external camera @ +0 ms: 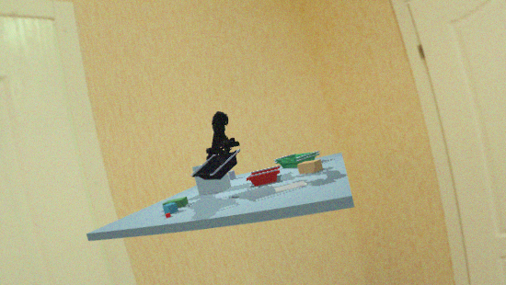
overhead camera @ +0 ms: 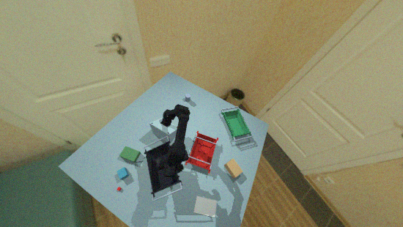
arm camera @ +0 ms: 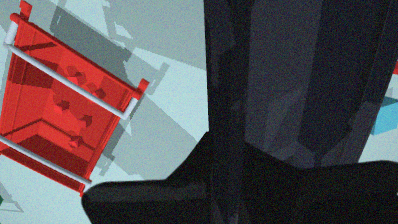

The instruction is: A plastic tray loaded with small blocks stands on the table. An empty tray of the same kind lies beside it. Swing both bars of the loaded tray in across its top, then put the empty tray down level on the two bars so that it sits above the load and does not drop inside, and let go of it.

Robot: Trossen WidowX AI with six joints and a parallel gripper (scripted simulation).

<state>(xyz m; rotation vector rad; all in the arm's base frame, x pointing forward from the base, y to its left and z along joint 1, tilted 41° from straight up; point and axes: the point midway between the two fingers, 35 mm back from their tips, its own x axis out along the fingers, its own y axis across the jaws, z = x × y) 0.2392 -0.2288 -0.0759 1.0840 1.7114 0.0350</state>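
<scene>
Now: the black tray 5 cm behind my gripper tip and 6 cm to the right of it. From my gripper tip the other things lie so: green block (33 cm behind, 10 cm to the right, 16 cm below); then white plate (34 cm ahead, 10 cm to the right, 18 cm below); then blue block (28 cm behind, 22 cm to the right, 16 cm below).
</scene>
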